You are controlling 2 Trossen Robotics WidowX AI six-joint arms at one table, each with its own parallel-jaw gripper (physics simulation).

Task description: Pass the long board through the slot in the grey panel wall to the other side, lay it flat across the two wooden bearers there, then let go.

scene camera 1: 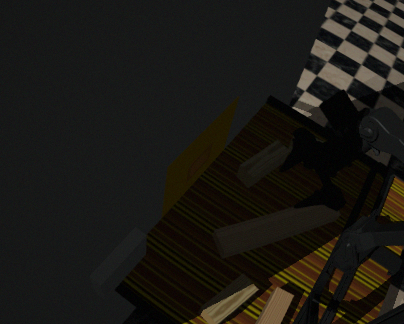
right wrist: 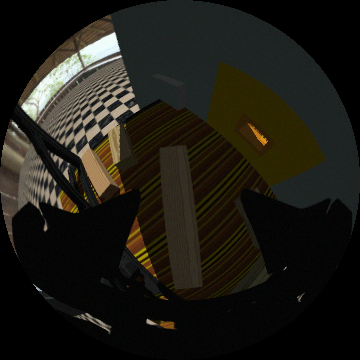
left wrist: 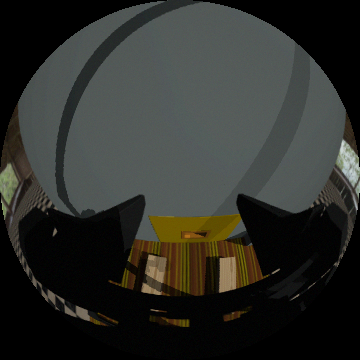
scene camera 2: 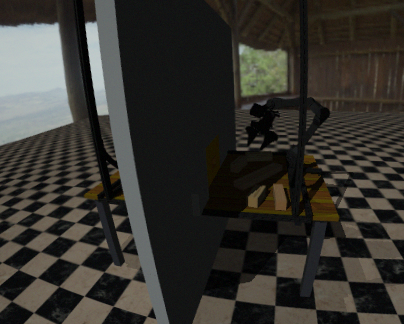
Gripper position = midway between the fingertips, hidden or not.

My left gripper shows in the left wrist view [192,199]; in the right wrist view it is out of frame, in scene camera 2 it is hidden by a grey panel wall.
